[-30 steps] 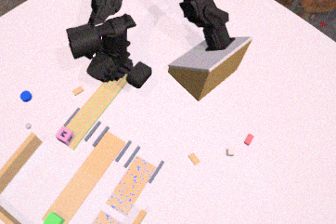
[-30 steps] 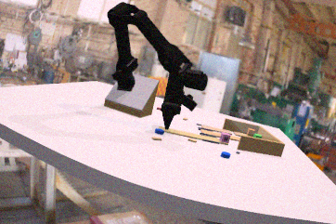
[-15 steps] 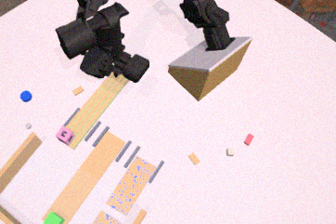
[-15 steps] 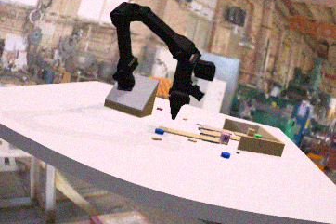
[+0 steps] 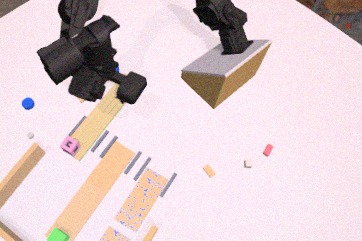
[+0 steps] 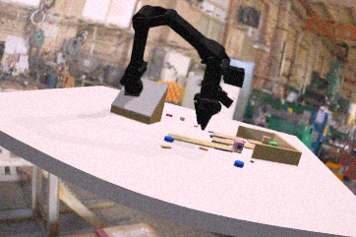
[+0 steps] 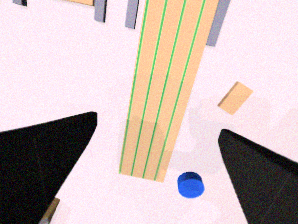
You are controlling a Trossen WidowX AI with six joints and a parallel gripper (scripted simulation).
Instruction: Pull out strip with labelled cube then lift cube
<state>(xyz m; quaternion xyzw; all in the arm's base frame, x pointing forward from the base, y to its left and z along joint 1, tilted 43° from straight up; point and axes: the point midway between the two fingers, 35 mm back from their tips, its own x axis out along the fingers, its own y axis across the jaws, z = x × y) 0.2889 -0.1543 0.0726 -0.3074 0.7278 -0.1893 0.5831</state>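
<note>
Now: gripper tip 5 cm above the strip, 3 cm short of it and 1 cm to the right of it.
</note>
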